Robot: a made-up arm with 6 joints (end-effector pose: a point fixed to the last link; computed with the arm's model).
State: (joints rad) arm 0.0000 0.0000 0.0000 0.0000 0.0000 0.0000
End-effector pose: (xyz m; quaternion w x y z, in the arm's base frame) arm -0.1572 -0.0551 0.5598 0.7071 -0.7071 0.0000 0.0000
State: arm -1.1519 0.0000 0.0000 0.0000 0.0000 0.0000
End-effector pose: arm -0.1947 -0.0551 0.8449 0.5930 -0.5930 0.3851 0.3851
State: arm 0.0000 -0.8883 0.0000 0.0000 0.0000 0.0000
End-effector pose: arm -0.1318 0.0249 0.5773 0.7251 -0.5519 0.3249 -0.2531
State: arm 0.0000 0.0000 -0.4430 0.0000 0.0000 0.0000
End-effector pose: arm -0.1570 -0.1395 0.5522 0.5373 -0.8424 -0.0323 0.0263
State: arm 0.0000 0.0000 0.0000 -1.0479 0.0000 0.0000
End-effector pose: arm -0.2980 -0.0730 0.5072 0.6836 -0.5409 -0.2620 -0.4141
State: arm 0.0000 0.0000 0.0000 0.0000 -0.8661 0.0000
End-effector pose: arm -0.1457 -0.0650 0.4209 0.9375 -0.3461 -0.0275 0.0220
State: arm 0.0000 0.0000 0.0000 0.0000 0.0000 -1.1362
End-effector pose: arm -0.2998 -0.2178 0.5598 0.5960 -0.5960 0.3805 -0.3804
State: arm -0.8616 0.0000 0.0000 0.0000 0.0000 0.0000
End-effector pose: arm -0.2173 -0.0551 0.7720 0.6425 -0.6425 0.2953 0.2953
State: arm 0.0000 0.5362 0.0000 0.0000 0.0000 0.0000
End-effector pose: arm -0.1376 -0.1042 0.5596 0.6285 -0.7352 -0.2003 0.1560
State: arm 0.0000 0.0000 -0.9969 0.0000 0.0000 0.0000
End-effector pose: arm -0.1472 -0.2361 0.5933 0.2892 -0.9530 -0.0704 0.0572
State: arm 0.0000 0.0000 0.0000 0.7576 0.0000 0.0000
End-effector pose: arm -0.0659 -0.0232 0.5037 0.6042 -0.7097 0.1937 0.3061
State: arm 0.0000 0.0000 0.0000 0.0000 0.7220 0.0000
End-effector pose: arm -0.1628 0.0343 0.6359 0.4127 -0.9104 0.0232 -0.0186
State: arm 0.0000 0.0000 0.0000 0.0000 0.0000 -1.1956
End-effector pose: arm -0.3113 -0.2208 0.5598 0.5845 -0.5845 0.3980 -0.3980
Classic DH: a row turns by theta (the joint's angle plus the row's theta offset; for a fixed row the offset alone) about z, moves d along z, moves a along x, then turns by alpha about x. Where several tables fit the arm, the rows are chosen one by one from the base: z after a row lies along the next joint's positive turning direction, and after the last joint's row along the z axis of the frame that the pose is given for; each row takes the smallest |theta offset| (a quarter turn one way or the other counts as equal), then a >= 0, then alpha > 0; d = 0 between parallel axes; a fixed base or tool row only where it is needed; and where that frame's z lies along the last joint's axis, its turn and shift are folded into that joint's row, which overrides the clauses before.
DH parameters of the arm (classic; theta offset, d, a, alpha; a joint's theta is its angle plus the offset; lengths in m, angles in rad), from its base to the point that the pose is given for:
base (fixed): 0 0.7312 0.0436 1.5708
joint 1: 0.291 0.0583 -0.1422 -1.4524
joint 2: 1.531 0.0559 -0.0489 2.0506
joint 3: -1.5159 -0.009 0.3424 -1.7926
joint 4: -0.2797 0.1589 -0.0325 -1.3777
joint 5: -1.3324 0.1382 -0.1174 1.6545
joint 6: -1.5615 0.0972 0.1987 -1.5708
tool (fixed): 0 -0.0303 0 0

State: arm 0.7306 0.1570 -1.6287 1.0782 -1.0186 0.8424
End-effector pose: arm 0.0767 -0.3774 0.5741 0.4483 -0.8913 0.0491 0.0464
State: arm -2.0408 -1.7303 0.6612 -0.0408 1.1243 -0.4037
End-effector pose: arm 0.1908 -0.0506 0.7092 0.5300 0.4684 -0.7048 -0.0540
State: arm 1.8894 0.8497 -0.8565 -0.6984 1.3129 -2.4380
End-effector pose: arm 0.4617 -0.6052 0.5132 0.0267 0.7457 -0.5456 -0.3814
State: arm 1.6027 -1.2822 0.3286 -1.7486 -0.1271 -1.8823
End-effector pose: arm 0.5119 0.3358 0.7775 0.1520 0.9755 0.0478 -0.1519
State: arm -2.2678 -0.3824 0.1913 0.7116 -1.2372 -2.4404
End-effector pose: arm 0.2390 0.0861 1.2643 0.8853 0.0157 -0.4645 -0.0132
